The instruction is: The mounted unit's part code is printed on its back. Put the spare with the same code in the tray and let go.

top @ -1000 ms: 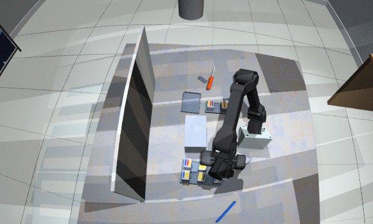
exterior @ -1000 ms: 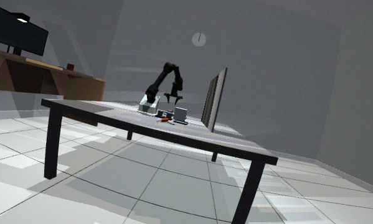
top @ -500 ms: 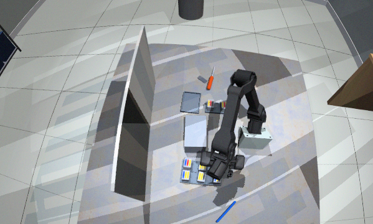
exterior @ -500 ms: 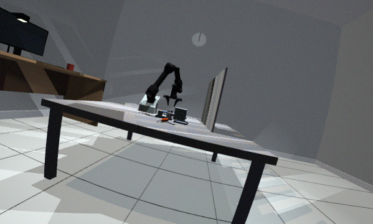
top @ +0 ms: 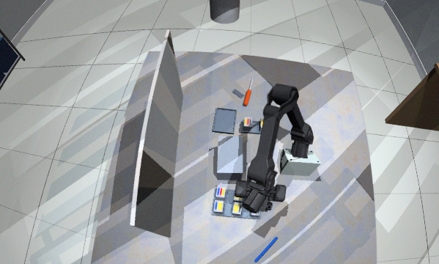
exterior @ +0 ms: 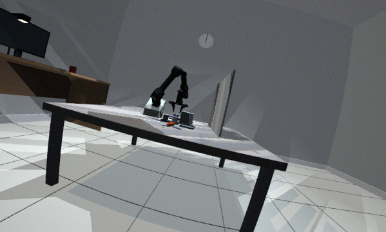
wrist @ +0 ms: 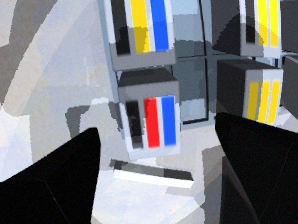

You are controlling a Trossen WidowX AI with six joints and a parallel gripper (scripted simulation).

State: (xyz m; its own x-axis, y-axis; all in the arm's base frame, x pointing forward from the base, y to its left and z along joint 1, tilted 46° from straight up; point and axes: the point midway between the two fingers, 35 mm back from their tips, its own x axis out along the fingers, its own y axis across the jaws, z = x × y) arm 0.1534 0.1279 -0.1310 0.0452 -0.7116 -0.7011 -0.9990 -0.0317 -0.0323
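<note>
My gripper tip is 3 cm above the grey spare block. From my gripper tip the other things lie so: mounted unit (14 cm to the right, 13 cm ahead, 2 cm below); flat grey tray (36 cm to the right, 18 cm ahead, 6 cm below); blue pen (21 cm to the left, 8 cm behind, 6 cm below).
</note>
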